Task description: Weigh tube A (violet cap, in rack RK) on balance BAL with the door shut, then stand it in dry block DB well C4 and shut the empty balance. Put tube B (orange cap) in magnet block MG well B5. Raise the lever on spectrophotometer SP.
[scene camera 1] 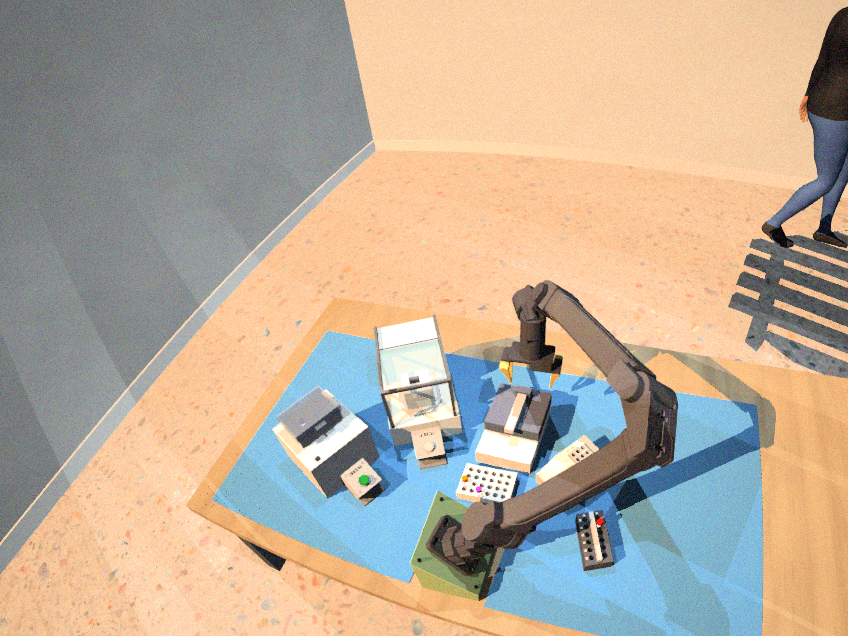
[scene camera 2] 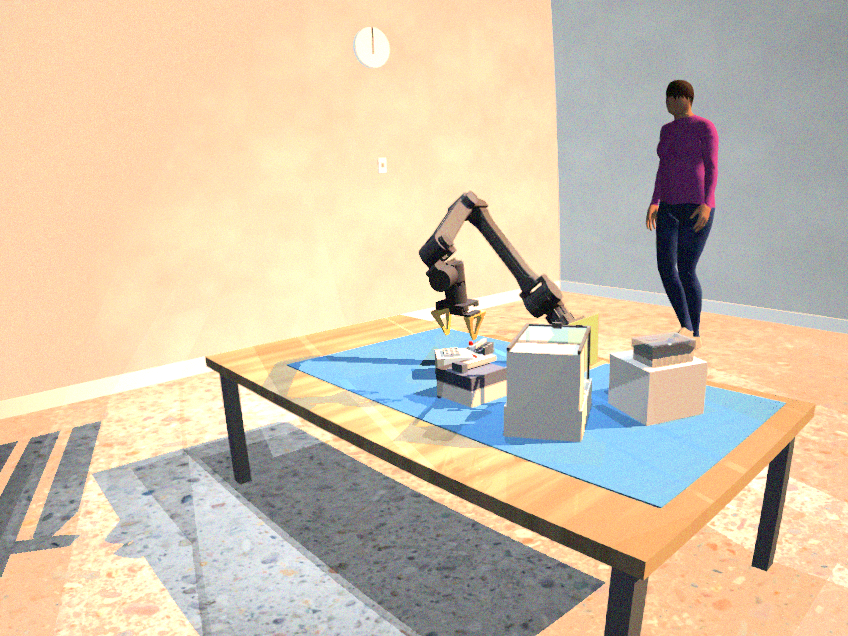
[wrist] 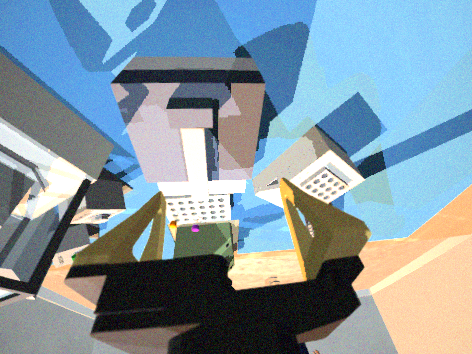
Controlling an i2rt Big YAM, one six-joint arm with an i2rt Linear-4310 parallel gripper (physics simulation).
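Note:
My gripper (scene camera 1: pixel 530 383) (scene camera 2: pixel 460 336) (wrist: pixel 222 190) is open and empty, high above the far end of the spectrophotometer (scene camera 1: pixel 508 450) (scene camera 2: pixel 472 395) (wrist: pixel 145 142). Its pale lever (scene camera 1: pixel 515 412) (wrist: pixel 195 150) looks flat along the dark top. Tube A, violet cap (scene camera 1: pixel 478 489) (wrist: pixel 195 228), and tube B, orange cap (scene camera 1: pixel 465 478) (wrist: pixel 173 225), stand in the white rack (scene camera 1: pixel 494 497) (wrist: pixel 229 209). The balance (scene camera 1: pixel 408 333) (scene camera 2: pixel 545 397) (wrist: pixel 55 120) has glass walls; its door state is unclear. The pale dry block (scene camera 1: pixel 558 466) (wrist: pixel 295 160) and dark magnet block (scene camera 1: pixel 587 549) stand right of the rack.
A red-capped tube (scene camera 1: pixel 600 521) stands in the magnet block. A box-shaped device with a smoky lid (scene camera 1: pixel 325 438) (scene camera 2: pixel 657 390) stands left of the balance, near a pod with a green button (scene camera 1: pixel 364 479). The green arm base (scene camera 1: pixel 445 575) stands at the near edge.

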